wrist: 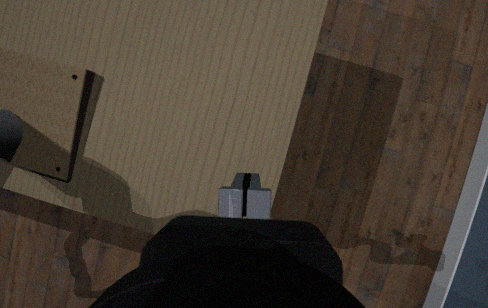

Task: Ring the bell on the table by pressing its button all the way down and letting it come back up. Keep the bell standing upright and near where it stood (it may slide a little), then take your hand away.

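Pixels of known places: gripper, fingertip midpoint: (247, 187); arm's base at its link origin: (2, 131).
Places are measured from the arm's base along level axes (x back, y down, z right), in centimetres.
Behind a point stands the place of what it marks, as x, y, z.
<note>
My gripper (247, 187) @[-13.6, -29.6, 49.6] is shut with nothing between its fingers. It shows at the lower middle of the wrist view, above the light striped table top (200, 90) @[-22.5, 2.1, 35.5] near its right edge. The bell that the task names does not show in the wrist view, so I cannot tell where it stands or how my gripper lies relative to it.
A tan base plate (40, 95) @[-9.9, -0.5, 6.1] with dark screw holes lies at the left. Part of a dark grey rounded part (9, 135) @[-0.7, -2.9, 4.6] shows on it at the left border. Wooden floor (425, 130) lies beyond the table edge. A pale strip (462, 200) runs along the far right.
</note>
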